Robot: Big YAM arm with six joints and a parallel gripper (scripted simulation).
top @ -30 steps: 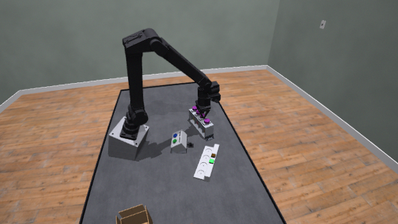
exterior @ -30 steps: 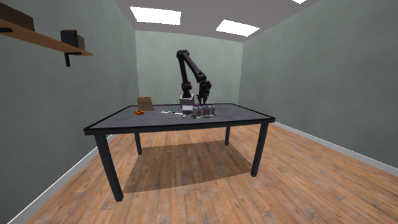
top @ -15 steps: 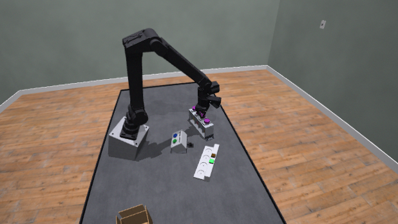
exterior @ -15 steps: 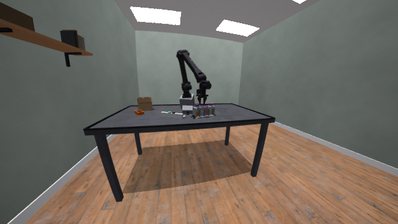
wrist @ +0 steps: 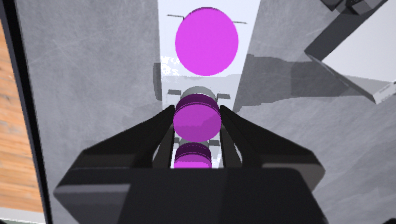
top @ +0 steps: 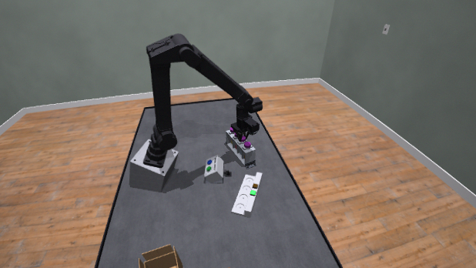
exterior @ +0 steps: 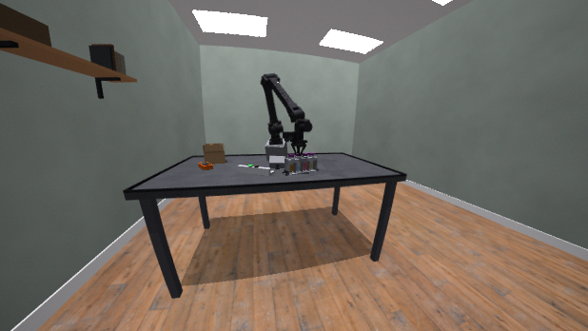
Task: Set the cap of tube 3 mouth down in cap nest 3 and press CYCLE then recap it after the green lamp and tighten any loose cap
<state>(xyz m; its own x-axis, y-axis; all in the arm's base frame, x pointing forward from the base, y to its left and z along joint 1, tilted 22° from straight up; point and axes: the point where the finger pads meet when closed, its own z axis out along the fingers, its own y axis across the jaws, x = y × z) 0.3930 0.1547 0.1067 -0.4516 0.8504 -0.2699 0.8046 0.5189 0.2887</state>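
The cap lies right at my hand. From my hand the other things lie so: blue key: 17 cm behind, 11 cm to the right, 5 cm below; then key housing: 16 cm behind, 13 cm to the right, 7 cm below; then green key: 18 cm behind, 15 cm to the right, 5 cm below.
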